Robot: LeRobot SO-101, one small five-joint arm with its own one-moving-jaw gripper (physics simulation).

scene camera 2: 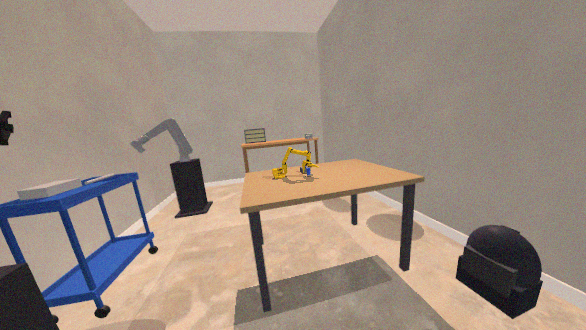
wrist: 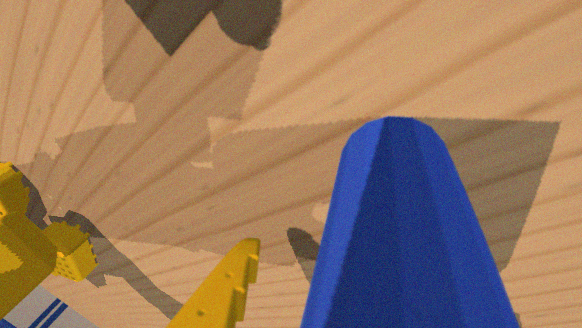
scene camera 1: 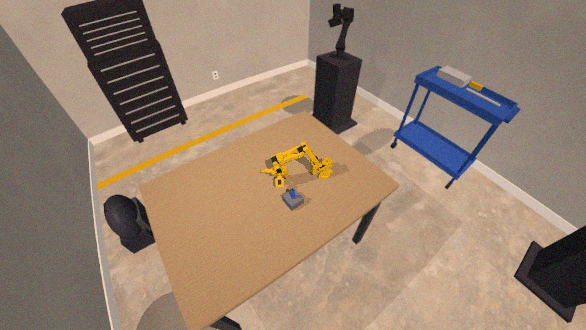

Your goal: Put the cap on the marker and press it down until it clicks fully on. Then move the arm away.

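Blue cap (wrist: 401,236), 3 cm from the lens.
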